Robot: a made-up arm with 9 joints.
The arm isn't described. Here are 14 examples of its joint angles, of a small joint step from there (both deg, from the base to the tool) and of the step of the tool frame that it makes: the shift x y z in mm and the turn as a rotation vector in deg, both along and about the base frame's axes.
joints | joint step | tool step
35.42 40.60 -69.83 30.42 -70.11 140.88 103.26 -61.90 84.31 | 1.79 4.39 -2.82 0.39 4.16 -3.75 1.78 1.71 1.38 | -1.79 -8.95 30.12 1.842 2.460 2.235
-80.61 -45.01 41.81 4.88 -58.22 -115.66 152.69 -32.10 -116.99 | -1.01 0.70 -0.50 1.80 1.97 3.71 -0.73 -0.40 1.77 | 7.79 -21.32 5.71 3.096 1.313 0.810
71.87 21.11 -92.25 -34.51 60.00 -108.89 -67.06 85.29 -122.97 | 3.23 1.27 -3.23 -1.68 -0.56 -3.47 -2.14 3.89 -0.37 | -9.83 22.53 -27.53 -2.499 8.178 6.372
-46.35 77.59 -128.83 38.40 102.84 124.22 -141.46 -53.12 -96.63 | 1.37 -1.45 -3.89 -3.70 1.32 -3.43 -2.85 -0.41 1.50 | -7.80 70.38 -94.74 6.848 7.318 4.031
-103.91 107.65 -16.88 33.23 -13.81 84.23 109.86 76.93 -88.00 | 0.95 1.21 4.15 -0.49 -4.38 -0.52 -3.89 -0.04 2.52 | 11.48 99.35 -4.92 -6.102 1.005 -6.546
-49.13 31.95 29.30 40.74 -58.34 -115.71 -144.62 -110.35 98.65 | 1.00 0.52 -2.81 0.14 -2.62 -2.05 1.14 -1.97 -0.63 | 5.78 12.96 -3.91 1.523 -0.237 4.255
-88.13 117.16 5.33 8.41 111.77 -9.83 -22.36 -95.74 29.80 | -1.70 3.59 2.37 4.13 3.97 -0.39 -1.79 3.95 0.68 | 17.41 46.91 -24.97 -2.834 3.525 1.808
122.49 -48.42 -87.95 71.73 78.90 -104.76 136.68 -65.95 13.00 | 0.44 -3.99 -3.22 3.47 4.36 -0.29 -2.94 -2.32 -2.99 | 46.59 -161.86 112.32 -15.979 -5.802 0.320
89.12 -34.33 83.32 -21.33 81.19 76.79 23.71 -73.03 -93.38 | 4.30 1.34 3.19 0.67 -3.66 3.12 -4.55 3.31 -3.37 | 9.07 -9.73 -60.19 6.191 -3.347 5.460
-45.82 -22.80 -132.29 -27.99 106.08 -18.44 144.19 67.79 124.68 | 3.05 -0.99 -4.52 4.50 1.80 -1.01 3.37 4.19 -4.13 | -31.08 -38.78 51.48 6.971 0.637 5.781
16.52 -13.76 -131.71 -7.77 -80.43 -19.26 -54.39 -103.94 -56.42 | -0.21 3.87 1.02 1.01 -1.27 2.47 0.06 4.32 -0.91 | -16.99 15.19 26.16 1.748 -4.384 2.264
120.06 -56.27 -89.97 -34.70 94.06 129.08 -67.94 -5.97 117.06 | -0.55 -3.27 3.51 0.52 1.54 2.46 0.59 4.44 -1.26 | 3.68 -10.31 -2.94 -0.777 -0.027 1.320
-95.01 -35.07 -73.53 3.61 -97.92 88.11 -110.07 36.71 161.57 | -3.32 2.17 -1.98 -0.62 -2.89 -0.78 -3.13 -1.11 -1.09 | -10.55 -9.85 11.26 -2.271 -2.588 -7.241
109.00 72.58 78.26 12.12 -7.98 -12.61 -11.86 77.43 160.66 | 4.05 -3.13 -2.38 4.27 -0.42 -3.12 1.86 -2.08 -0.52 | -18.70 56.78 -19.70 -8.074 1.450 5.927
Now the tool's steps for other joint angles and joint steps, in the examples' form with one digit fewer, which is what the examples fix.
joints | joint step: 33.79 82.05 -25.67 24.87 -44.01 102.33 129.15 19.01 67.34 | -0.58 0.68 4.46 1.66 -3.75 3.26 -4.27 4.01 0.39
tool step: -25.7 -4.9 -73.1 -2.71 -8.22 0.14
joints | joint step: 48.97 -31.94 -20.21 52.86 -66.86 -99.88 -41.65 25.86 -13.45 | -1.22 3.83 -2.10 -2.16 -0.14 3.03 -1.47 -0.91 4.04
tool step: 10.1 34.4 -14.6 4.33 -1.62 -1.60
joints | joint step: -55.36 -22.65 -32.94 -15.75 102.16 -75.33 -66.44 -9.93 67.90 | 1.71 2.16 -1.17 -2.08 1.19 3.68 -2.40 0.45 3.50
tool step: 20.2 0.9 23.2 -0.74 -3.24 0.04
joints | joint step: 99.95 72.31 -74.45 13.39 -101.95 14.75 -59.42 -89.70 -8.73 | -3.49 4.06 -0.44 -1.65 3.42 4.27 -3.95 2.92 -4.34
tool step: 10.7 0.6 83.9 7.22 3.72 0.10
